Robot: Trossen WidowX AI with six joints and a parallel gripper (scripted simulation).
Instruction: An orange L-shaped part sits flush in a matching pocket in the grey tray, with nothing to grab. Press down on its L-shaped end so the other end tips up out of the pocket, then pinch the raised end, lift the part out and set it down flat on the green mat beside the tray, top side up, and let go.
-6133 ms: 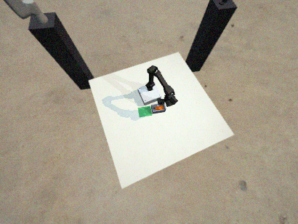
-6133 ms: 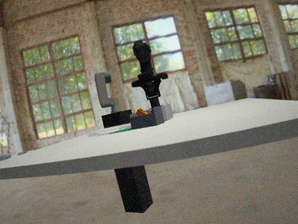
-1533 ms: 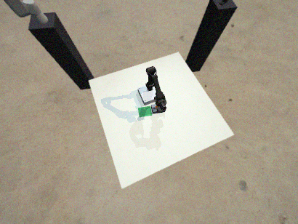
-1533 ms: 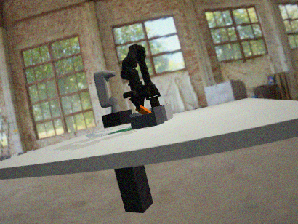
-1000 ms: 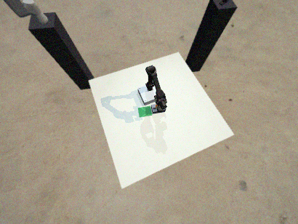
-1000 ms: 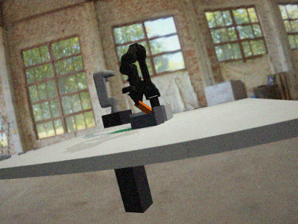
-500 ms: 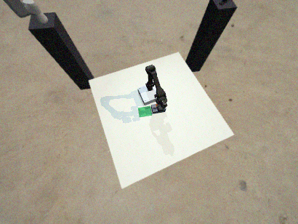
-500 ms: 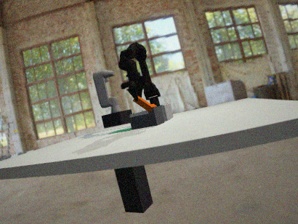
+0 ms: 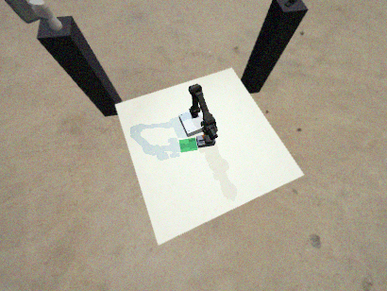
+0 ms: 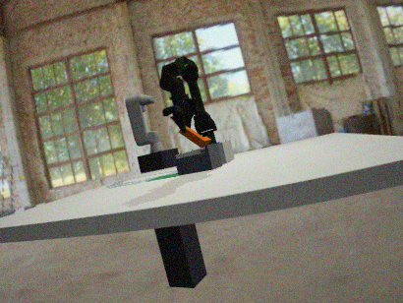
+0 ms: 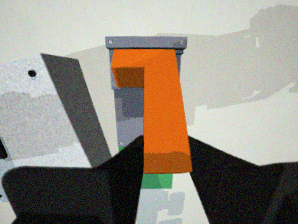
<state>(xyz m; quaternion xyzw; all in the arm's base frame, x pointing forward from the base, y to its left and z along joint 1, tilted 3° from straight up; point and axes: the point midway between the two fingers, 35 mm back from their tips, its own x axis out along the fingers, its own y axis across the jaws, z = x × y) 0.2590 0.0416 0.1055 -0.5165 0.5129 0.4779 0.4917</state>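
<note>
Now: gripper tip 2 cm past the green mat, 14 cm to the left of it and 17 cm above it. Round my gripper tip: orange L-shaped part 1 cm behind, 4 cm to the left, 3 cm below.
</note>
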